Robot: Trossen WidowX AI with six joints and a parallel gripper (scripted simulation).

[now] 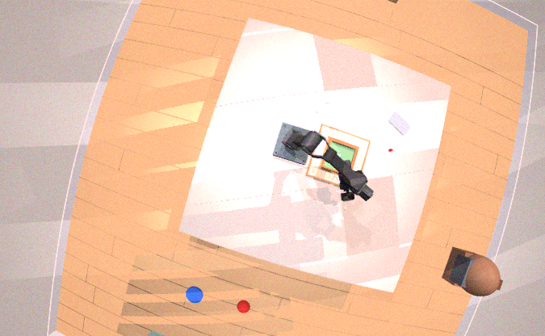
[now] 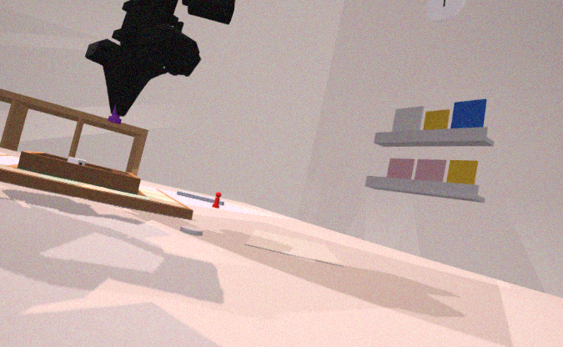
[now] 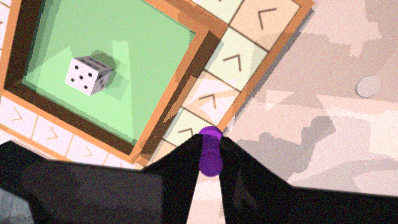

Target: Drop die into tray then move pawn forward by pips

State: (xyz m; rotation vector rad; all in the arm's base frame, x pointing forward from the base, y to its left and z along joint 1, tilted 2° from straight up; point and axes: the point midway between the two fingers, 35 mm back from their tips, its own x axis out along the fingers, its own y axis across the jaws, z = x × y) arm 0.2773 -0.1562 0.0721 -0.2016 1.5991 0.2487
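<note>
Now: gripper tip 2 cm past the white die, 12 cm to the right of it and 8 cm above it. From my gripper tip the other things lie so: purple pawn 1 cm above; green dice tray 1 cm behind, 12 cm to the left, 10 cm below; red pawn 28 cm ahead, 20 cm to the left, 9 cm below.
</note>
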